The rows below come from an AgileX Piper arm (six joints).
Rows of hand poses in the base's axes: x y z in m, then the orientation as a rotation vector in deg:
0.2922 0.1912 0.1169 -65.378 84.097 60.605
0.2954 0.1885 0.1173 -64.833 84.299 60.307
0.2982 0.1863 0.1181 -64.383 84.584 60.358
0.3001 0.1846 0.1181 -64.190 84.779 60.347
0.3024 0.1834 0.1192 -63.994 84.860 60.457
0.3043 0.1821 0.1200 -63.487 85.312 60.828
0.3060 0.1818 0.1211 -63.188 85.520 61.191
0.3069 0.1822 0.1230 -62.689 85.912 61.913
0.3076 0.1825 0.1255 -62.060 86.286 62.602
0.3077 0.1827 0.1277 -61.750 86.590 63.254
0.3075 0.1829 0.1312 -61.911 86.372 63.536
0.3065 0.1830 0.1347 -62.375 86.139 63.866
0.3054 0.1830 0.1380 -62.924 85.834 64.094
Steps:
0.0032 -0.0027 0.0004 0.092 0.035 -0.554
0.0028 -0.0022 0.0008 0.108 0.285 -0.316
0.0019 -0.0017 0.0000 -0.007 0.153 -0.166
0.0023 -0.0012 0.0011 0.101 0.146 -0.082
0.0019 -0.0013 0.0008 0.151 0.597 -0.206
0.0017 -0.0003 0.0011 0.172 0.396 -0.033
0.0009 0.0004 0.0019 0.298 0.760 0.004
0.0007 0.0003 0.0025 0.365 0.750 -0.095
0.0001 0.0002 0.0022 0.217 0.634 0.108
-0.0002 0.0002 0.0035 0.138 -0.011 0.291
-0.0010 0.0001 0.0035 0.000 -0.039 0.519
-0.0011 0.0000 0.0033 -0.040 -0.159 0.530

